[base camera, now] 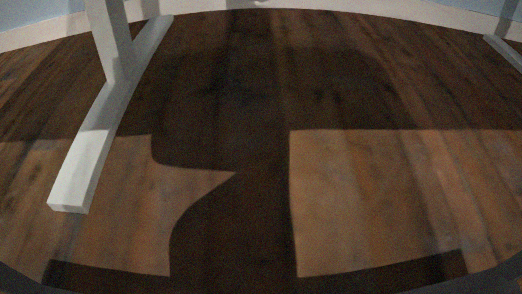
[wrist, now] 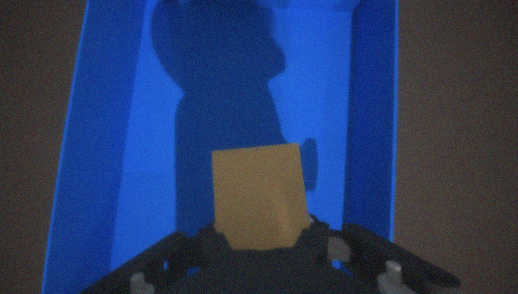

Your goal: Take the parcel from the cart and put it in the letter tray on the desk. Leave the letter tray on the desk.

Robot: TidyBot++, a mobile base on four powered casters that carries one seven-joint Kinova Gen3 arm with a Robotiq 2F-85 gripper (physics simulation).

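Places are measured from the arm's base along level axes (x right, y back, z down), in metres.
Where they show: gripper, between the fingertips: (wrist: 263,221).
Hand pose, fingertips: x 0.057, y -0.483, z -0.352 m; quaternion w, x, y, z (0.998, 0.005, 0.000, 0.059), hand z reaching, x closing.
Things, the pixels of their centre, and the offset from my fingertips. "*": a spot on its surface instead. Level surfaces: height alone.
- parcel, middle of its body: (wrist: 261,208) dx +0.001, dy -0.018, dz -0.023 m
- blue letter tray, a spot on its surface: (wrist: 372,115) * dx +0.112, dy -0.077, dz -0.009 m
- brown desk top, height of its surface: dz +0.028 m
- wooden floor, height of its surface: dz +0.748 m
The parcel (wrist: 259,195), a tan box, is held between the fingers in the lower middle of the wrist view. My gripper (wrist: 263,221) is shut on it. The blue letter tray (wrist: 372,115) lies below the parcel, its side walls to the left and right of the parcel in this view. The parcel's shadow and the arm's shadow fall on the tray floor. How high the parcel is above the tray floor is hard to tell. The cart does not show in these views.
The brown desk top (wrist: 455,125) shows on both sides of the tray. In the base camera view a white desk leg with a long foot (base camera: 80,165) stands on the wooden floor (base camera: 360,200) at the left, and another foot (base camera: 505,52) shows at the far right. A wall closes the back.
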